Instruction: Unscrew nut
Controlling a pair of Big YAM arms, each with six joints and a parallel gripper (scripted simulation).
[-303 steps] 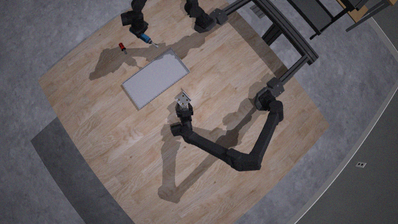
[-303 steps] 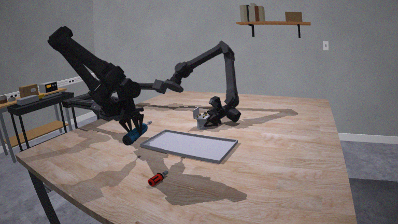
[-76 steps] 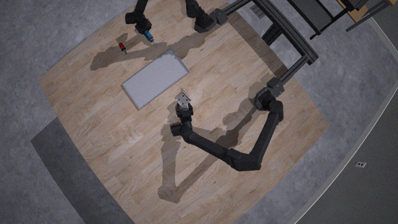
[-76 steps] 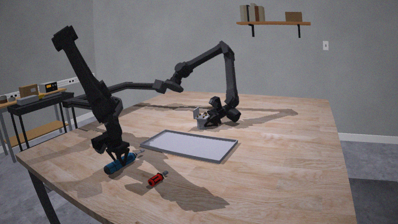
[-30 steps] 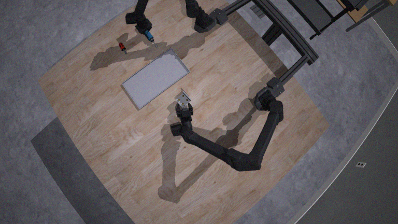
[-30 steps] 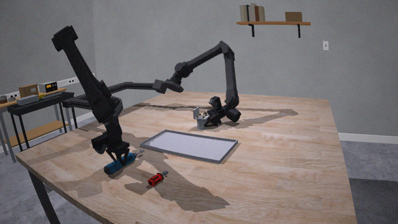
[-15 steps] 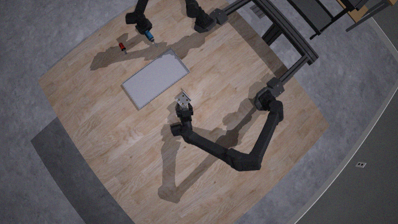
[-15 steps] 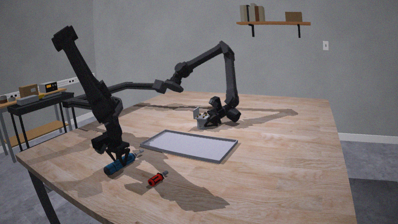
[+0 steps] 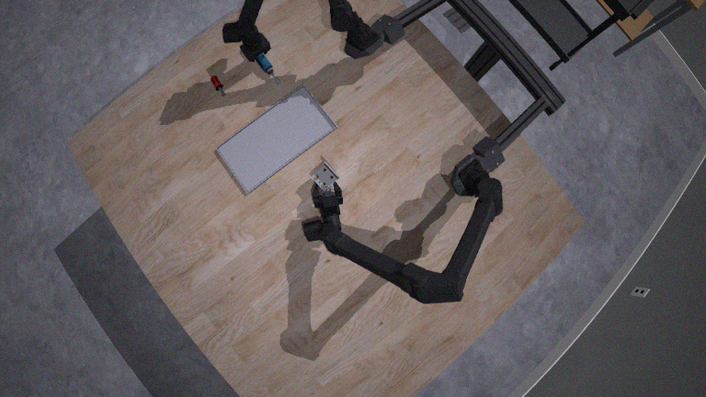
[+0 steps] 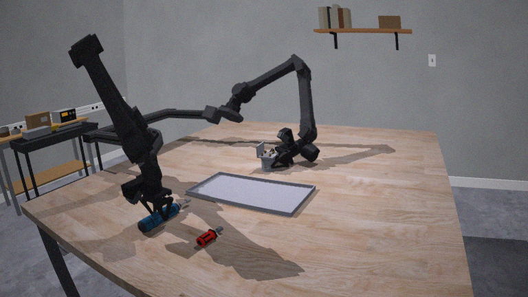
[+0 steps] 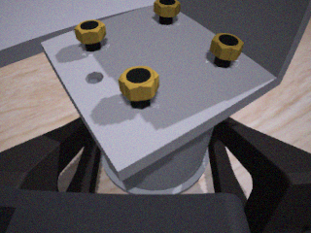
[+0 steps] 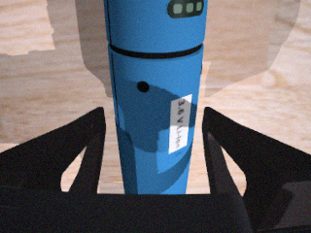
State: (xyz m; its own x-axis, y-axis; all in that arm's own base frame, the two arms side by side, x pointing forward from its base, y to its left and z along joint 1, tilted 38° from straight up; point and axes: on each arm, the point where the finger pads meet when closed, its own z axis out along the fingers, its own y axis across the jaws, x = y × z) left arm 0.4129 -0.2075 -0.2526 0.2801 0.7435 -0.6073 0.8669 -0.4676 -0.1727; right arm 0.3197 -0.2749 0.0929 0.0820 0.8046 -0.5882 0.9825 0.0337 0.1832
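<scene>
Now: left hand 10 mm below the joint module. The rest, counted from my left hand: shallow grey tray: 50 mm ahead, 240 mm to the right, 20 mm below; grey bracket plate: 50 mm above; nut: 10 mm ahead, 20 mm to the left, 50 mm above.
</scene>
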